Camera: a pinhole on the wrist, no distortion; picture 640 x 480 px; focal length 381.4 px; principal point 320.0 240.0 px. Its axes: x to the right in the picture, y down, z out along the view. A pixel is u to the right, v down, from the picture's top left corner.
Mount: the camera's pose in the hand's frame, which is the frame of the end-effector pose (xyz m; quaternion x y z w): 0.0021 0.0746 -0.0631 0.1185 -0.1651 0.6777 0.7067
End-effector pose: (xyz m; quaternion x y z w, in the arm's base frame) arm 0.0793 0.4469 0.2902 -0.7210 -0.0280 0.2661 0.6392
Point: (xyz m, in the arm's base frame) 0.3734 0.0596 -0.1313
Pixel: behind the camera
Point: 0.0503 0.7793 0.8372
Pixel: 25 264
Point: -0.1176 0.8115 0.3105
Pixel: 395 245
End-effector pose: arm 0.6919 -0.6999 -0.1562 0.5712 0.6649 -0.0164 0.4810
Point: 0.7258 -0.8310 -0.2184
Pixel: 250 301
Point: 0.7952 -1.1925 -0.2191
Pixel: 307 450
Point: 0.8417 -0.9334 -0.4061
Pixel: 328 207
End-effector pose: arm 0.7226 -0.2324 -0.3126 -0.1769 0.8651 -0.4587 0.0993
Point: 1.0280 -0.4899 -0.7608
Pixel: 553 344
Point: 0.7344 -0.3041 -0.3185
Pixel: 196 171
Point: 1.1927 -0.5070 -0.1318
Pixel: 87 452
